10 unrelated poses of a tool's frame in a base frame.
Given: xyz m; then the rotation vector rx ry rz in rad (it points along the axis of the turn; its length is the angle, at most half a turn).
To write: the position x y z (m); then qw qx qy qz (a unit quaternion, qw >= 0). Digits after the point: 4 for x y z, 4 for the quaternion.
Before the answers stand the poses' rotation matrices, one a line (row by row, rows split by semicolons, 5 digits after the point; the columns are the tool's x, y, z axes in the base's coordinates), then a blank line. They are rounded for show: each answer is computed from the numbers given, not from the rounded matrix.
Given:
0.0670, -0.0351, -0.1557, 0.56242, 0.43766, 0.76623
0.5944, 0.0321, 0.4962, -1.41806, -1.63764, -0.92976
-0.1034, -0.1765, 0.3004, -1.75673, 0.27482, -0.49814
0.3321, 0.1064, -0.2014, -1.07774, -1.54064, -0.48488
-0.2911, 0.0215, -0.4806, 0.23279, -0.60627, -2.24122
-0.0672, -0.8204, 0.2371, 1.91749, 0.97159, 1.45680
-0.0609, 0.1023, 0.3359, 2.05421, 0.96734, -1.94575
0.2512, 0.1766, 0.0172, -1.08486, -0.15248, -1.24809
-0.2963, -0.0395, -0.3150, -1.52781, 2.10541, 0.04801
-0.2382, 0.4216, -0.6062, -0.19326, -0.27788, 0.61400
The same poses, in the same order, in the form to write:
0.64493 -0.52161 0.55856; 0.74610 0.58803 -0.31233; -0.16554 0.61818 0.76841
-0.08992 0.99228 -0.08543; 0.43516 0.11630 0.89281; 0.89585 0.04310 -0.44226
0.87923 0.07943 0.46973; -0.43971 -0.24410 0.86433; 0.18332 -0.96649 -0.17969
0.05729 0.83277 -0.55065; 0.36729 0.49529 0.78726; 0.92834 -0.24735 -0.27750
-0.67399 0.65064 -0.34988; -0.73829 -0.57667 0.34982; 0.02584 0.49408 0.86903
0.15639 0.22180 0.96247; 0.80334 -0.59548 0.00670; 0.57462 0.77214 -0.27130
-0.05010 0.54005 -0.84014; 0.34381 -0.78046 -0.52218; -0.93770 -0.31501 -0.14658
0.37528 0.81388 0.44358; -0.68315 -0.08059 0.72582; 0.62648 -0.57542 0.52576
-0.21719 -0.89229 0.39579; -0.87332 0.35875 0.32956; -0.43605 -0.27407 -0.85717
0.78205 -0.53915 -0.31261; 0.59069 0.80118 0.09594; 0.19873 -0.25968 0.94503

0.0670, -0.0351, -0.1557, 0.8662, 0.2686, 0.2090, 0.3659
0.5944, 0.0321, 0.4962, 0.3821, -0.5559, -0.6420, -0.3645
-0.1034, -0.1765, 0.3004, 0.6032, -0.7588, 0.1187, -0.2152
0.3321, 0.1064, -0.2014, 0.5646, -0.4581, -0.6549, -0.2061
-0.2911, 0.0215, -0.4806, 0.3932, 0.0917, -0.2389, -0.8831
-0.0672, -0.8204, 0.2371, 0.2691, 0.7112, 0.3604, 0.5403
-0.0609, 0.1023, 0.3359, 0.0756, 0.6850, 0.3226, -0.6488
0.2512, 0.1766, 0.0172, 0.6746, -0.4822, -0.0678, -0.5548
-0.2963, -0.0395, -0.3150, 0.2666, -0.5660, 0.7799, 0.0178
-0.2382, 0.4216, -0.6062, 0.9392, -0.0947, -0.1361, 0.3008

